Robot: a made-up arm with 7 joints.
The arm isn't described. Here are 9 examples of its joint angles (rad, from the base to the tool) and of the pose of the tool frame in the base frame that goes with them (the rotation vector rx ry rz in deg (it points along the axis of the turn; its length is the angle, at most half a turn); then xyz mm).
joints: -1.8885 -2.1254 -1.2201 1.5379 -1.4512 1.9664 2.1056
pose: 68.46 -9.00 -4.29 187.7 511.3 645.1
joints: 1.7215 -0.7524 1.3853 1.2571 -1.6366 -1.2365 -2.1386
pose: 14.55 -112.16 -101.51 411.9 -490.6 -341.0
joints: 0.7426 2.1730 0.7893 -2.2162 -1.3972 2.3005 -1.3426
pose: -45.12 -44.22 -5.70 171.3 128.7 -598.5
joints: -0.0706 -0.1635 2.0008 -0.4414 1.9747 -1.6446 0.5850
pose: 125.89 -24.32 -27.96 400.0 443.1 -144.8
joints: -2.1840 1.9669 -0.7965 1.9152 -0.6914 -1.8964 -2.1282
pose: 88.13 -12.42 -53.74 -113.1 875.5 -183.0
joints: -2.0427 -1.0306 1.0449 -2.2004 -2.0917 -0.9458 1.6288
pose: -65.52 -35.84 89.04 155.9 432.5 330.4
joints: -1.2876 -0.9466 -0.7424 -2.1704 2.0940 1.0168 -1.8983
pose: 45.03 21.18 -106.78 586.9 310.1 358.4
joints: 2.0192 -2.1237 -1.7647 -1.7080 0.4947 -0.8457 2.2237
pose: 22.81 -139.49 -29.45 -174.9 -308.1 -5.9
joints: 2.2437 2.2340 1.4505 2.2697 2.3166 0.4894 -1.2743
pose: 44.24 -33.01 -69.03 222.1 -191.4 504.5
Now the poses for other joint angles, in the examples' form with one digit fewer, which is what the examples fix.
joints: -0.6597 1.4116 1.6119 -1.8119 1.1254 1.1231 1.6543
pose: -19.4 -87.1 47.3 -127 936 2
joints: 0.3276 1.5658 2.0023 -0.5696 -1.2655 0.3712 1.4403
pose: 87.7 27.8 112.2 257 -103 -23
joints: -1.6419 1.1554 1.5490 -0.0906 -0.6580 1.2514 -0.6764
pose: -20.3 3.1 -68.7 124 531 -296
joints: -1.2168 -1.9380 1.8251 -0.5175 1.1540 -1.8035 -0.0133
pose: -99.1 -76.4 85.9 -149 305 575
